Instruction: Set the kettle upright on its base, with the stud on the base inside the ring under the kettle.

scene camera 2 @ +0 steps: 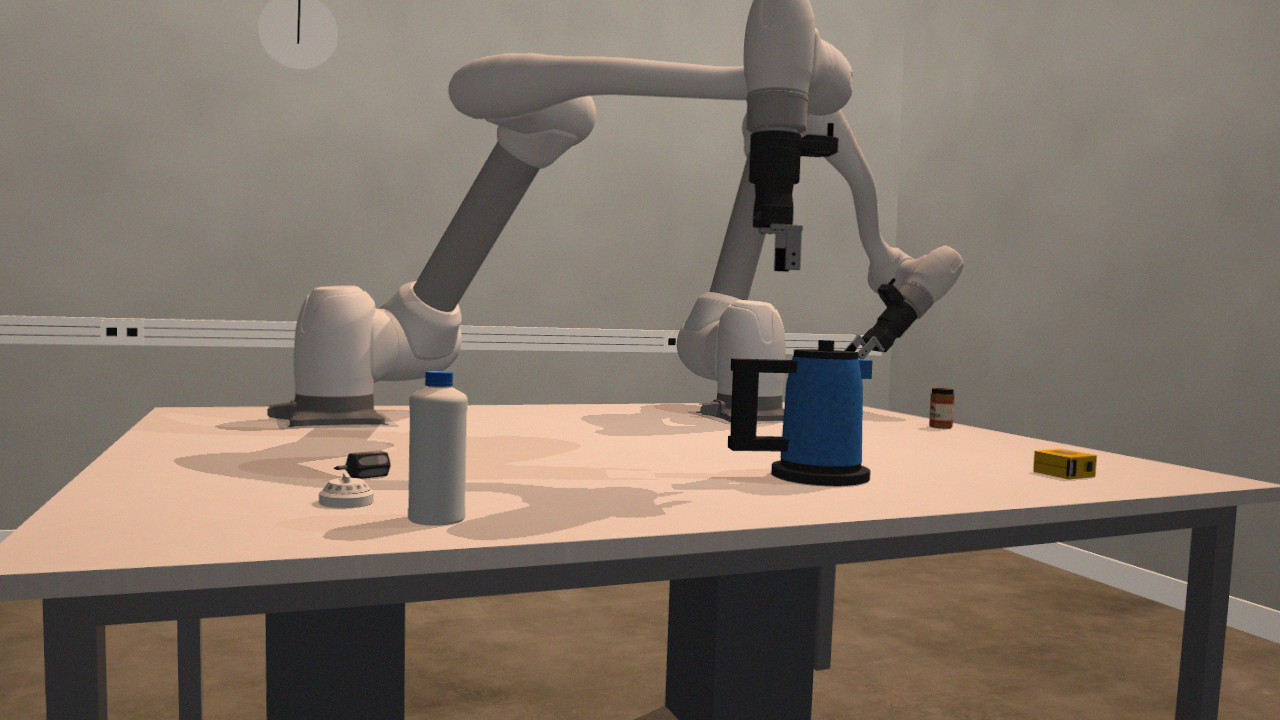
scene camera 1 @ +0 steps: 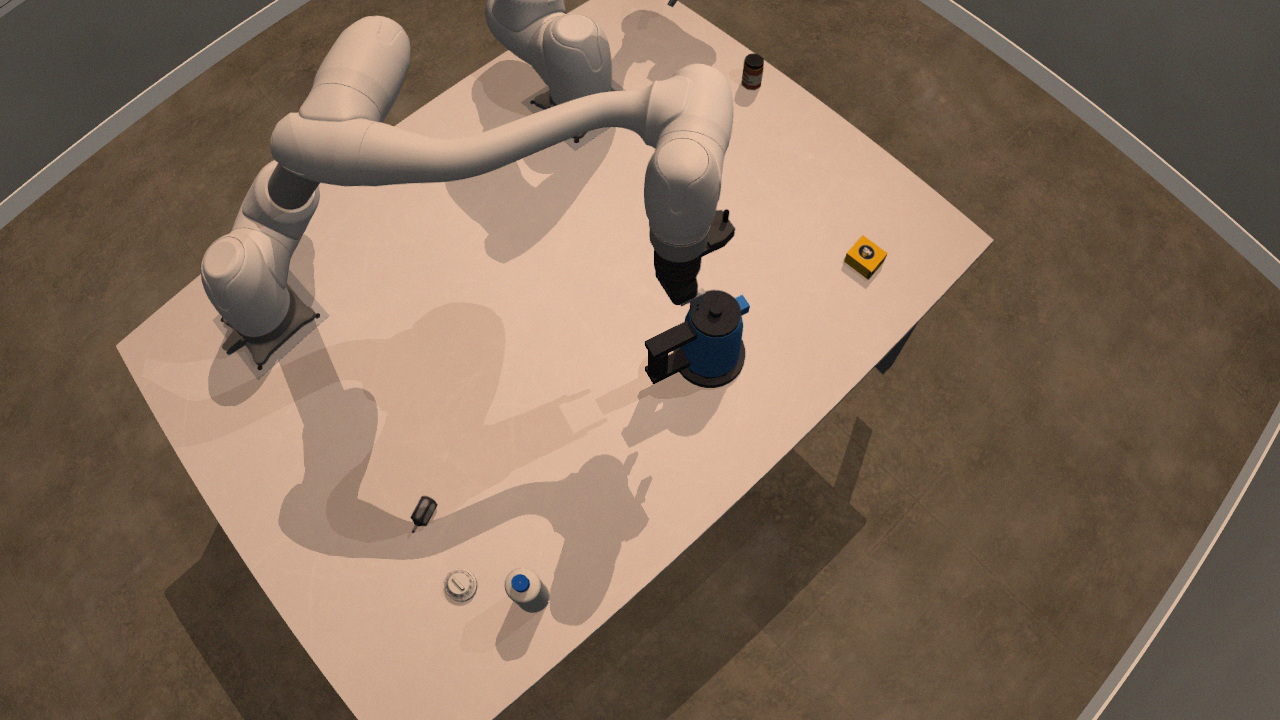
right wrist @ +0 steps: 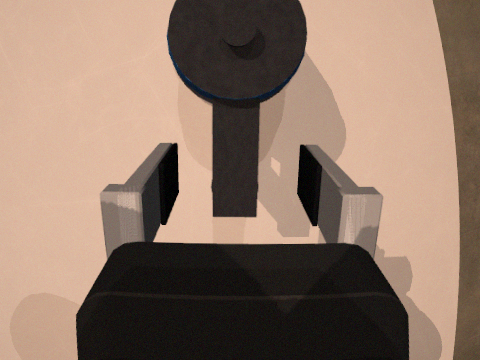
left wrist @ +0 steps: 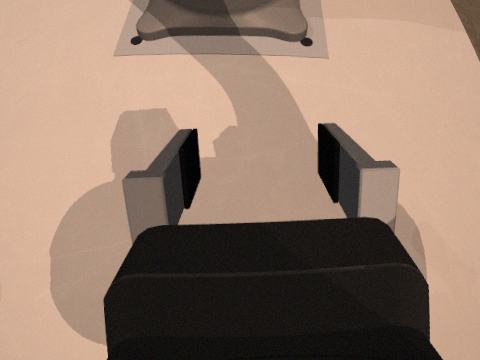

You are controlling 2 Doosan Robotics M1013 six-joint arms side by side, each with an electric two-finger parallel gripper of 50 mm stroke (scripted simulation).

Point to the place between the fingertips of my right gripper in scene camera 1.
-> At 687,296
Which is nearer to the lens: the blue kettle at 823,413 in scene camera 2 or the white timer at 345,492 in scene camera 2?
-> The white timer.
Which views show the white timer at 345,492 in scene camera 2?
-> Scene camera 2 and scene camera 1 only.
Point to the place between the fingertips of my right gripper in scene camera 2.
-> At 786,270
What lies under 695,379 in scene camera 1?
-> A round black base.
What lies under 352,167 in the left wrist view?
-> My left gripper.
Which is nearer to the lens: the round black base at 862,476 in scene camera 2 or the white timer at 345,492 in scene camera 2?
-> The white timer.
